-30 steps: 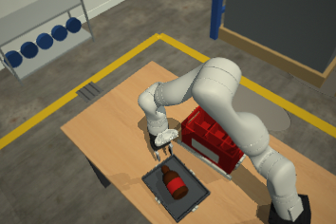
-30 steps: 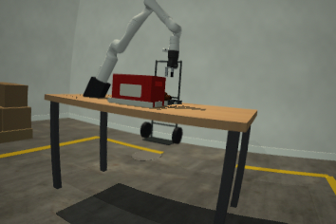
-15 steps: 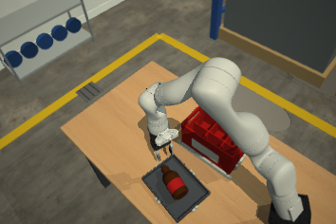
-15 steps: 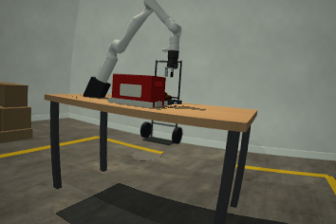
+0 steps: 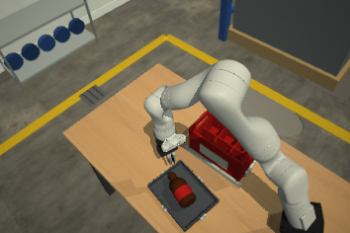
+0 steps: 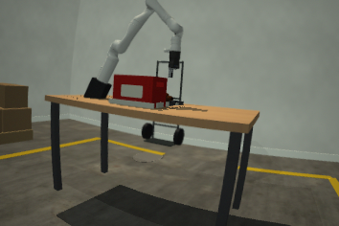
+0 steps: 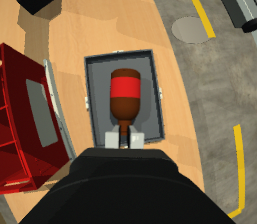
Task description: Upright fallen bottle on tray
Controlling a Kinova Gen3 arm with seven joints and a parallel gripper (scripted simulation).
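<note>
Right now the bottle is 50 mm behind my hand, 10 mm to the left of it and 160 mm below it. The rest, counted from my hand: tray 70 mm behind, 10 mm to the left, 190 mm below; red crate 30 mm behind, 270 mm to the right, 120 mm below.
</note>
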